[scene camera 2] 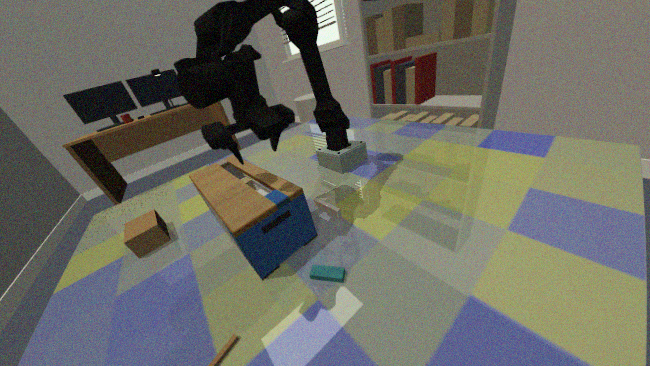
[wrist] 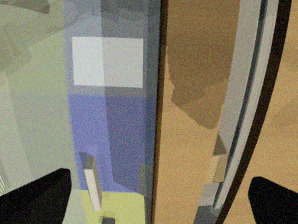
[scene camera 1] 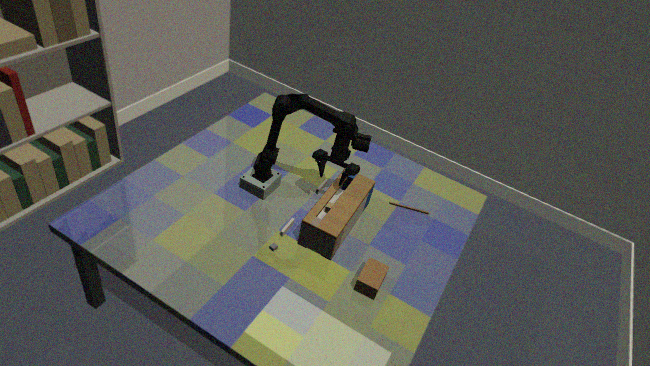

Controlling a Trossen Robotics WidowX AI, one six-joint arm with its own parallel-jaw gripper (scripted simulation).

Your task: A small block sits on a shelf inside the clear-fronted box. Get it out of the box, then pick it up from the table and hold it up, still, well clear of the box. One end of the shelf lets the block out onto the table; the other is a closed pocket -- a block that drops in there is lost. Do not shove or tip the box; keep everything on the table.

Labels:
my gripper: scene camera 2; wrist; scene camera 1 330, 181
long box: scene camera 2; wrist; scene camera 1 322, 232
brown carton: scene camera 2 144, 234; scene camera 1 371, 277; not seen in the wrist view (out of frame)
same spot on long box: [wrist: 207, 74] = [scene camera 2: 263, 176]
same spot on my gripper: [wrist: 52, 191] = [scene camera 2: 274, 144]

